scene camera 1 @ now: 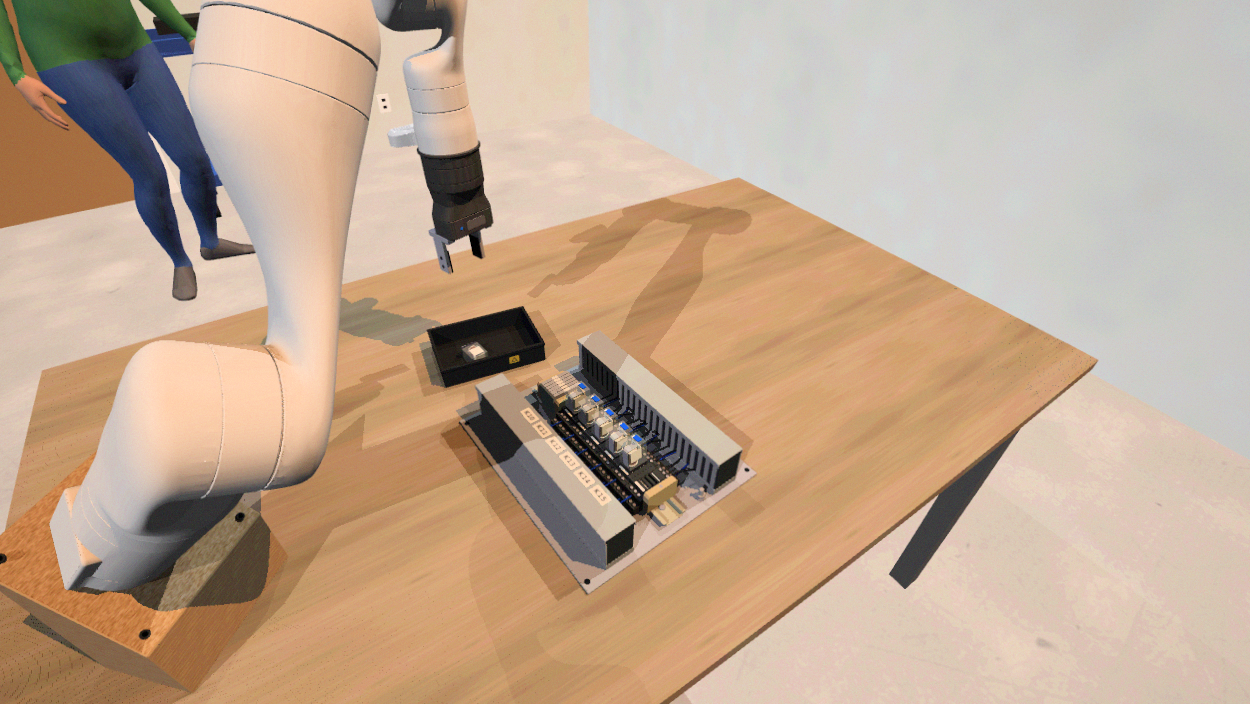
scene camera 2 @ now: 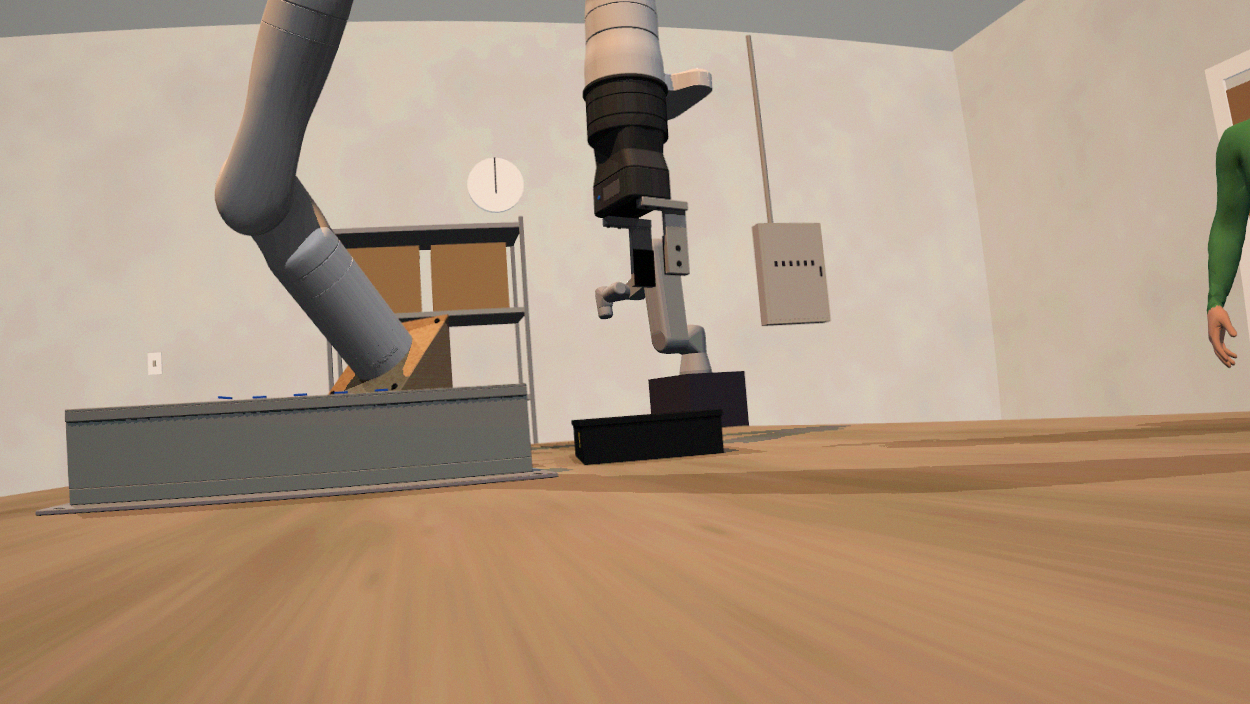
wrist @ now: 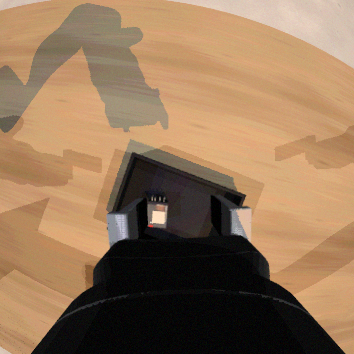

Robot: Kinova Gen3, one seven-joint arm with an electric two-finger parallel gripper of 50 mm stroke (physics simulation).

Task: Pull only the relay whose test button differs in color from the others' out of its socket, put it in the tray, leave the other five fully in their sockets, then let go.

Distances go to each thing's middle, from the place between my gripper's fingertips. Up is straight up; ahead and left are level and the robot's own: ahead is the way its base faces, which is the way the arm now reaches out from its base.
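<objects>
Here is my hand, 15 cm above the mounting plate (scene camera 1: 649, 532), 4 cm past it and 31 cm to the left of it. Going by their middles, of the things named here the plate is the nearest to my hand. As for the tan block (scene camera 1: 654, 497), I find it 13 cm below my hand, 6 cm behind it and 42 cm to the right of it.
</objects>
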